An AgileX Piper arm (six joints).
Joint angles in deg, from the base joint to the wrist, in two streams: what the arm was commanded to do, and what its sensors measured. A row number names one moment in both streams.
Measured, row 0: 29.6, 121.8, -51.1, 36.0, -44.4, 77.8
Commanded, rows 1 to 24: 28.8, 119.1, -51.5, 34.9, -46.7, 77.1; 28.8, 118.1, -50.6, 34.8, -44.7, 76.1; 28.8, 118.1, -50.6, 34.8, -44.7, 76.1; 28.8, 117.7, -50.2, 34.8, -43.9, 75.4; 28.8, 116.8, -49.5, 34.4, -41.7, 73.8; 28.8, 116.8, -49.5, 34.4, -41.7, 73.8; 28.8, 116.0, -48.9, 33.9, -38.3, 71.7; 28.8, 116.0, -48.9, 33.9, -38.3, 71.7; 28.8, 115.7, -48.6, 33.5, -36.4, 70.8; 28.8, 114.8, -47.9, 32.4, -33.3, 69.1; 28.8, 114.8, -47.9, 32.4, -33.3, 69.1; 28.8, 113.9, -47.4, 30.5, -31.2, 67.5; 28.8, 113.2, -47.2, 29.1, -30.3, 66.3; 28.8, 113.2, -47.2, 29.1, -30.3, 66.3; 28.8, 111.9, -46.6, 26.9, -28.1, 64.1; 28.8, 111.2, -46.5, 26.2, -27.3, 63.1; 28.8, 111.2, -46.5, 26.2, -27.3, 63.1; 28.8, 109.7, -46.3, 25.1, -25.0, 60.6; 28.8, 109.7, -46.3, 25.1, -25.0, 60.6; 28.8, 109.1, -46.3, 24.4, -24.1, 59.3; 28.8, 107.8, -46.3, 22.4, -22.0, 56.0; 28.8, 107.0, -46.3, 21.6, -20.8, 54.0; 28.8, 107.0, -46.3, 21.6, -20.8, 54.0; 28.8, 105.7, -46.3, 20.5, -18.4, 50.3
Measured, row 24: 29.0, 107.9, -46.5, 22.9, -21.9, 56.0
